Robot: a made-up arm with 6 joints.
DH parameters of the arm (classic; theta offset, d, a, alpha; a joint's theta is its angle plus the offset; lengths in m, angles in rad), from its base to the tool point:
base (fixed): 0.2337 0 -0.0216 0
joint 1: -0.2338 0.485 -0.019 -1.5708
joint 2: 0.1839 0 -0.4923 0
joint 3: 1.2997 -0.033 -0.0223 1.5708
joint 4: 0 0.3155 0.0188 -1.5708
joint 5: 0 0.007 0.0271 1.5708
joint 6: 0 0.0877 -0.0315 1.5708
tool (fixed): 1.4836 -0.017 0 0
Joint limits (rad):
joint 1: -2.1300..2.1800
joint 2: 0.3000..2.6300
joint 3: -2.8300..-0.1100
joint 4: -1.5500..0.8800
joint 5: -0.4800..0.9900
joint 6: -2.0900..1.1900
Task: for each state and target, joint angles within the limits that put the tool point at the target. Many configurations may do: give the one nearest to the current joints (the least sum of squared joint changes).
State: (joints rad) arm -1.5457 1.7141 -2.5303 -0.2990 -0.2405 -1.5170
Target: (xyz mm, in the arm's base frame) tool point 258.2 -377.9 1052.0
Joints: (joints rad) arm -0.9086 1.5636 -1.7904 -0.2408 -0.0241 -1.5245
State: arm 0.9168 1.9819 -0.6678 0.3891 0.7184 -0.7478
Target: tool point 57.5 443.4 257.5
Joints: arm 1.3158 2.6300 -1.0511 0.4883 0.5093 -0.7000
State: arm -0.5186 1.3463 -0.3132 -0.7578 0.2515 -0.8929
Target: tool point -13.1 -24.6 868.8
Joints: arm -0.4706 0.5500 -0.6728 -0.4859 0.0121 -0.8190
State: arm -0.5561 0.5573 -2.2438 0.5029 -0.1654 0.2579
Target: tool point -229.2 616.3 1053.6
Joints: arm -1.2954 0.3000 -2.1779 0.4571 -0.4693 0.2600
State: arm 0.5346 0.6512 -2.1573 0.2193 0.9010 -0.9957
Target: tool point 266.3 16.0 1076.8
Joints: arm 0.0420 1.3151 -1.7471 -0.0074 0.9385 -1.0173
